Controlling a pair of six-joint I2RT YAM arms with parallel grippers.
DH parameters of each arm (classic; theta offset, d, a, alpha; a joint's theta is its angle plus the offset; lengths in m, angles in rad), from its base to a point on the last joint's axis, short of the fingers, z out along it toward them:
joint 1: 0 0.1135 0.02 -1.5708
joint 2: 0 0 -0.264 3.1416
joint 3: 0.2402 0 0.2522 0
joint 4: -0.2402 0 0.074 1.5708
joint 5: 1.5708 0 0 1.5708
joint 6: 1.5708 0.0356 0 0
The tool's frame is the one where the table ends.
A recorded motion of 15 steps. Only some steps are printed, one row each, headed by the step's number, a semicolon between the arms.
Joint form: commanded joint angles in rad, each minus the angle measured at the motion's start. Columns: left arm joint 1, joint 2, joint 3, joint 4, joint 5, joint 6; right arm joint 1, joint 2, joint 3, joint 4, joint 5, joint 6.
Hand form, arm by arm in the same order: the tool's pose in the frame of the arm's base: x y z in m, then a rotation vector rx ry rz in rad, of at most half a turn. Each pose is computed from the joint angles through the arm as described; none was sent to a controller.
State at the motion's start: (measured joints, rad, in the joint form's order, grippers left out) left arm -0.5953 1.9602 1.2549 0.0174 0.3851 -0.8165; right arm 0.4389 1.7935 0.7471 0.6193 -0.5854 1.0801
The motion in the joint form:
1: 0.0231 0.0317 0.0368 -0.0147 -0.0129 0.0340; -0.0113 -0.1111 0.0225 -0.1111 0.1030 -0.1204
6: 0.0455 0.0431 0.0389 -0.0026 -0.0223 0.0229; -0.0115 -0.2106 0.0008 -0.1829 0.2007 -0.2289
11: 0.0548 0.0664 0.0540 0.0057 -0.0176 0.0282; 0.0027 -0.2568 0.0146 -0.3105 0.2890 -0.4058
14: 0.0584 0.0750 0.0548 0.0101 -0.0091 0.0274; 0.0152 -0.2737 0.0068 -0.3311 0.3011 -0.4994
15: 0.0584 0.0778 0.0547 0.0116 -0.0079 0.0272; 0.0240 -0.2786 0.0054 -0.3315 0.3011 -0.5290
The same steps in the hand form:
1: 0.3596 -0.2470 0.1736 -0.0433 2.4737 -1.0825; 0.3059 0.1576 0.1772 0.2308 2.1856 1.3252
6: 0.3669 -0.2396 0.1705 -0.0892 2.4646 -1.0690; 0.2954 0.1492 0.1946 0.1785 2.1380 1.1754
11: 0.3729 -0.2387 0.1660 -0.0913 2.4617 -1.0680; 0.2889 0.1481 0.2002 0.0533 2.1650 0.9768
14: 0.3743 -0.2380 0.1631 -0.0928 2.4664 -1.0743; 0.2839 0.1497 0.2009 -0.0508 2.1597 0.9153
15: 0.3745 -0.2382 0.1620 -0.0928 2.4681 -1.0751; 0.2819 0.1519 0.2019 -0.0927 2.1514 0.9043

